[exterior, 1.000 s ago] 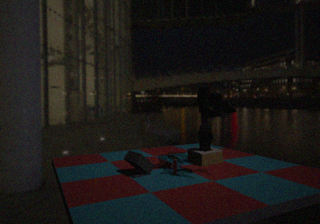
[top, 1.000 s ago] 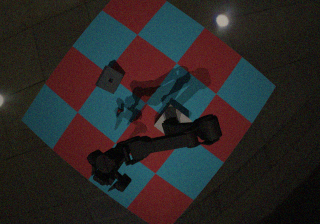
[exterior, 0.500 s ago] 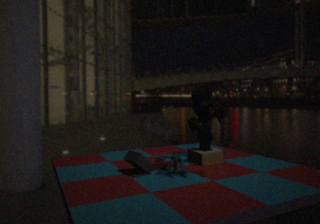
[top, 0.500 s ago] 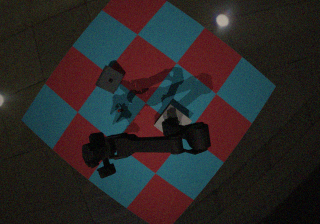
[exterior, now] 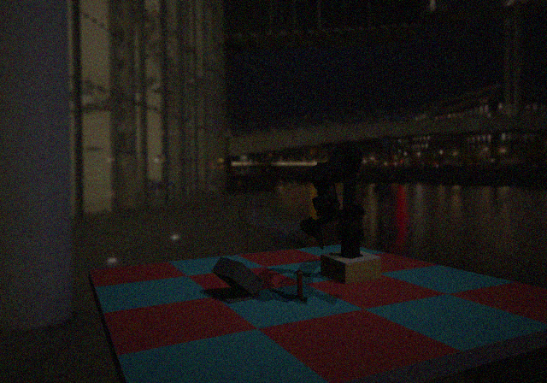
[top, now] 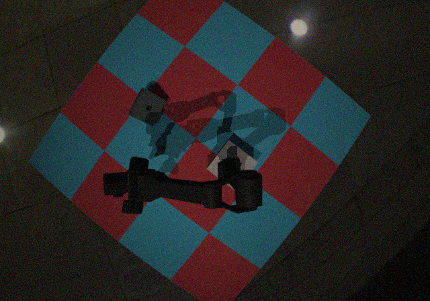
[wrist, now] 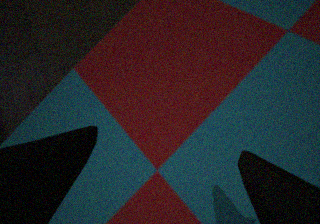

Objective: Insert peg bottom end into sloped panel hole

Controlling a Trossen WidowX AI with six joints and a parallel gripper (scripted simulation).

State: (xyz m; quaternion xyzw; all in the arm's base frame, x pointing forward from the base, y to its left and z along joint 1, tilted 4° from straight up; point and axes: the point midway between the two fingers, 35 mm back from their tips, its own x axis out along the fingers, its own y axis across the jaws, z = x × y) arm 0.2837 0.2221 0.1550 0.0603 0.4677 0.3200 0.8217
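Now: gripper tip 16 cm to the left of the red peg and 13 cm above it. From my gripper tip the other things lie so: grey sloped panel: 29 cm to the right, 15 cm ahead, 13 cm below.
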